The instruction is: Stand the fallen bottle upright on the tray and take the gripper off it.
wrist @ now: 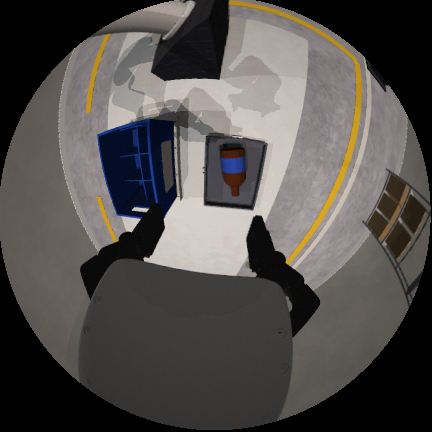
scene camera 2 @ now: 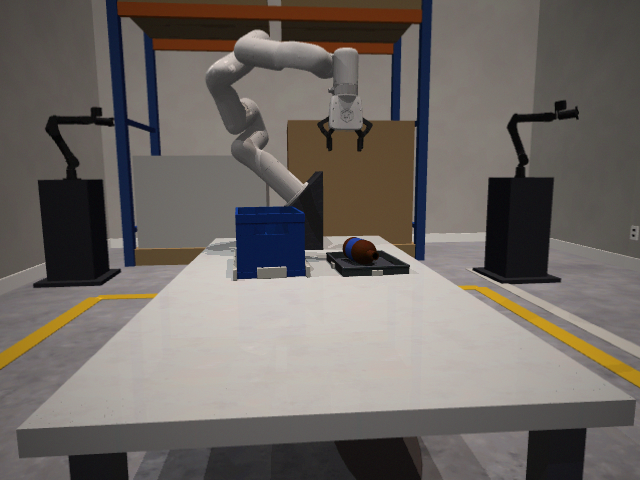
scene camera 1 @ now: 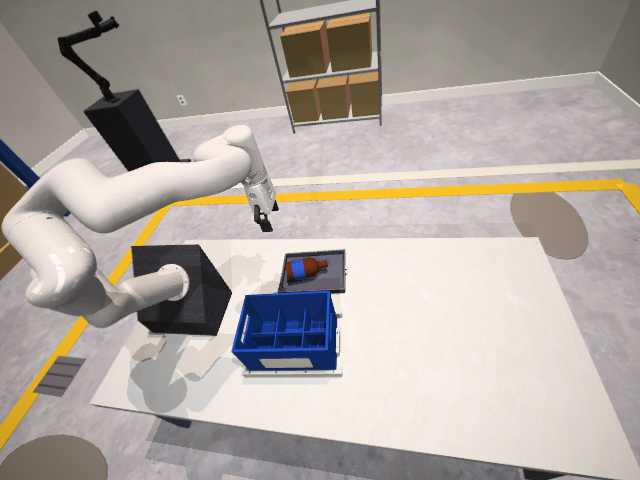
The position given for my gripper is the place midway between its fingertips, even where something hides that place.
Observation:
In view: my gripper (scene camera 2: pixel 344 151) and a brown bottle (scene camera 2: pixel 359 250).
My gripper also shows in the wrist view (wrist: pixel 205 221) and in scene camera 1 (scene camera 1: pixel 271 220).

